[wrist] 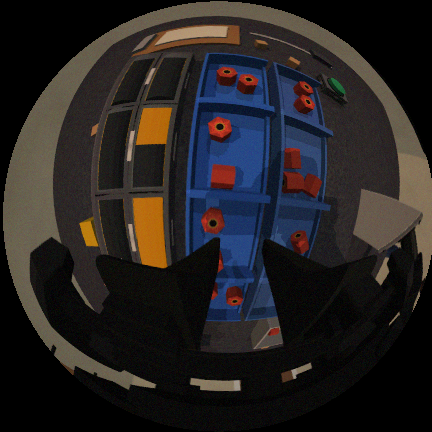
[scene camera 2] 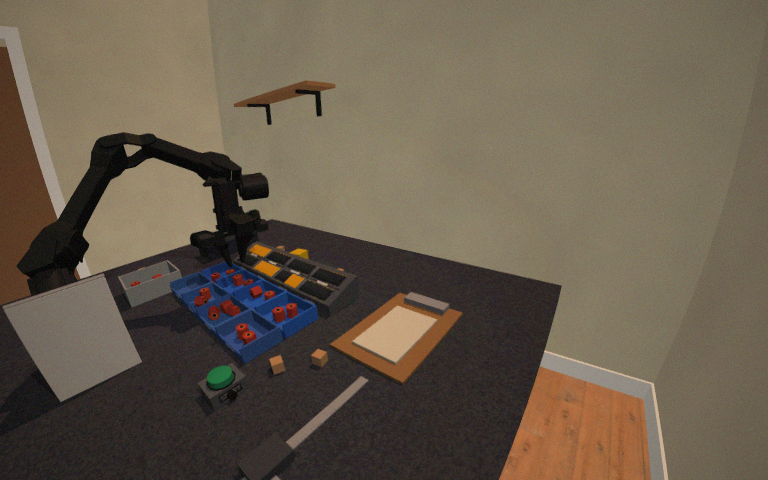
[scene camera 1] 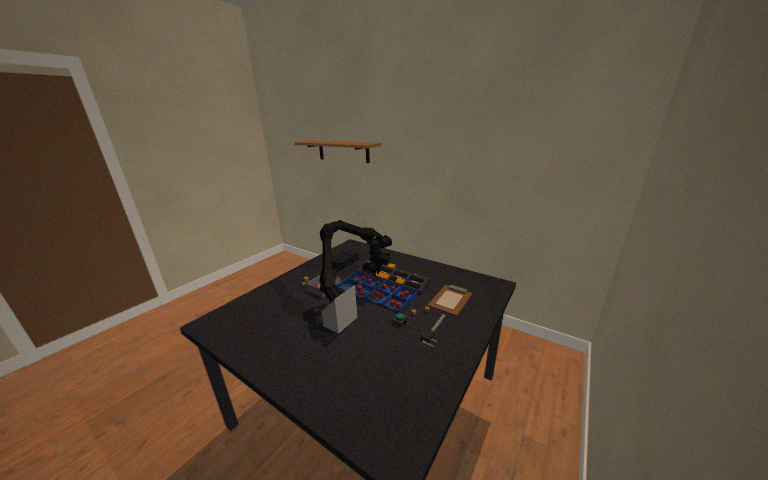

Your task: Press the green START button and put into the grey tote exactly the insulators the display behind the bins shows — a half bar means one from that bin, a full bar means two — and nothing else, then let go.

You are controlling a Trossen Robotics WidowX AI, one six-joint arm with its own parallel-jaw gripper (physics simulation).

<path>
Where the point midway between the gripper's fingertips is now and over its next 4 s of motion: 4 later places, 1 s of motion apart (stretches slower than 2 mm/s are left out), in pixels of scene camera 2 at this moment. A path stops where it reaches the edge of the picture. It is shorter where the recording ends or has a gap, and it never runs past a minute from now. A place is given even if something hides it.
My gripper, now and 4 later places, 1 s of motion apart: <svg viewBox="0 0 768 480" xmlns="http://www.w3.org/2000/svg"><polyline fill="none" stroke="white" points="236,264 245,277 244,280 245,281 240,283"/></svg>
</path>
